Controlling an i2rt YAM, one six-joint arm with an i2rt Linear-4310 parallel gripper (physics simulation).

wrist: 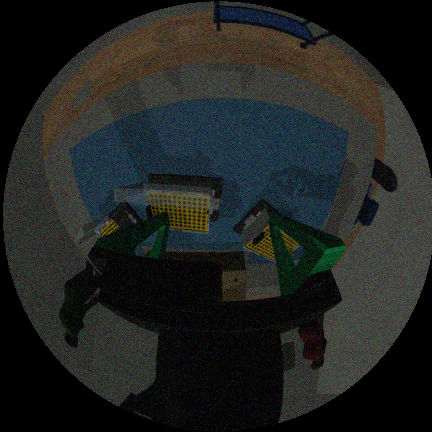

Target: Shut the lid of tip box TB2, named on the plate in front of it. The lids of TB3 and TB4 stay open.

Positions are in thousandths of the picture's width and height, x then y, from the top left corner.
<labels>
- my gripper: 506,501
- yellow rack: 418,503
</labels>
